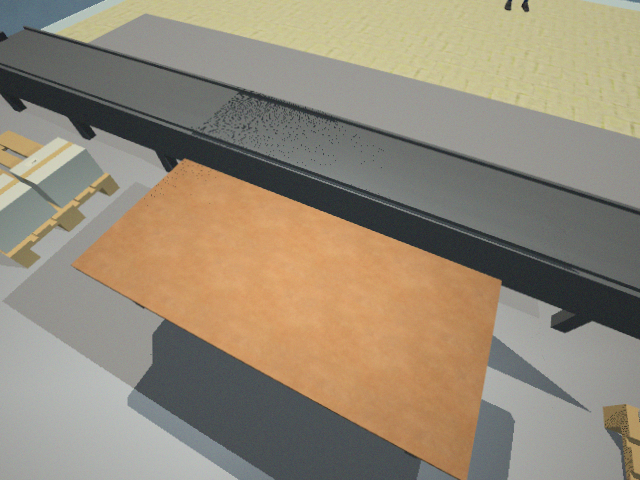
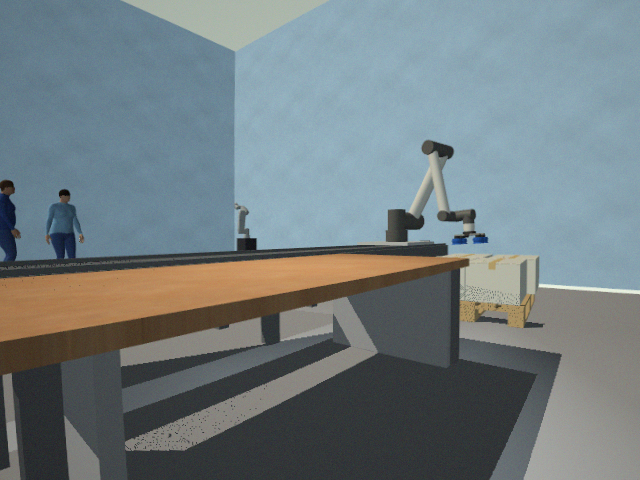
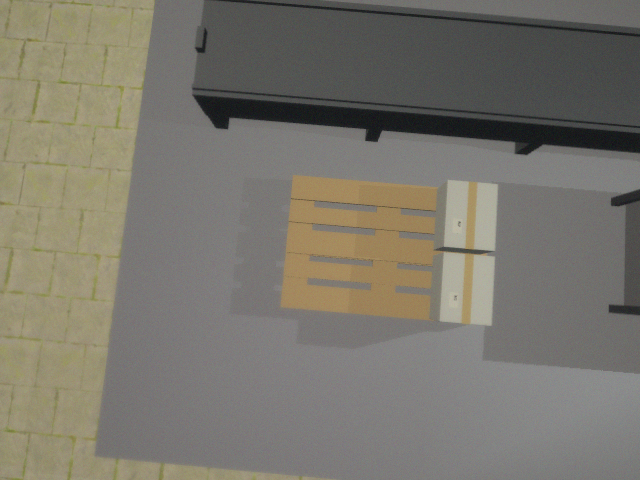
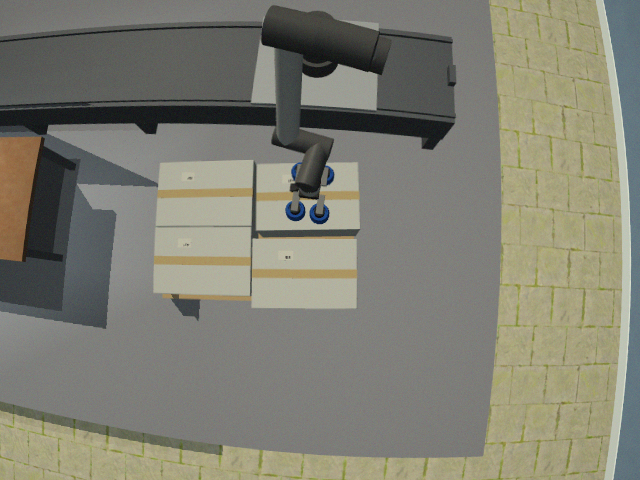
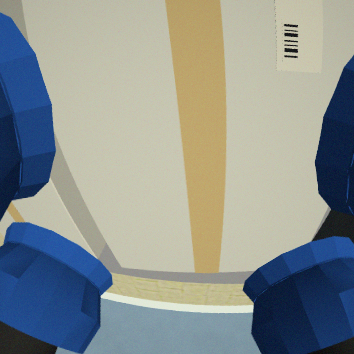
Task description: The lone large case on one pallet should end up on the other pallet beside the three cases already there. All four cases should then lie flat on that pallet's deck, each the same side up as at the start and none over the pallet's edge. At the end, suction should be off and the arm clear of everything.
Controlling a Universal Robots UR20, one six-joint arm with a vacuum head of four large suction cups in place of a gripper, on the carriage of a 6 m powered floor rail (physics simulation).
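Frame: origin at the arm's base, x left, y ahead, z down, level; millimetres.
Seen in the pictures: hand at its tool point: [image 2: 470, 243] [image 5: 181, 229]; arm's base at its link origin: [image 2: 396, 241].
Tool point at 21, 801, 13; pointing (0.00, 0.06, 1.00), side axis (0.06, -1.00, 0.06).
Observation:
Offsets run from my tool point to a thing's top centre, as dx, dy, dz. Level surfaces: height alone.
My suction head [image 2: 469, 239] [image 4: 309, 192] [image 5: 180, 207] is open, its four blue cups hanging apart above the rail-side right case @[-18, -14, +114] [image 4: 268, 217] [image 5: 115, 100]. That case lies flat on the south pallet [image 4: 206, 297] [image 2: 518, 314]. A narrow gap with wood showing separates it from the lower right case @[-4, +413, +114] [image 4: 305, 297]. The upper left case @[-608, +5, +114] [image 4: 206, 211] and lower left case @[-583, +387, +114] [image 4: 201, 281] lie side by side there. All four show tape and a label on top. Whether the lower right case overhangs the deck cannot be told; it hides that pallet edge.
The north pallet [image 3: 336, 240] [image 1: 69, 217] has a bare deck beside two cases [image 3: 485, 217] [image 3: 480, 289]. A brown table @[dz +27] [image 1: 289, 279] [image 2: 232, 289] [image 4: 18, 201] stands between the pallets. The dark rail [image 1: 439, 175] [image 3: 413, 62] [image 4: 129, 67] runs alongside. Two people [image 2: 63, 219] [image 2: 7, 217] stand in the background.

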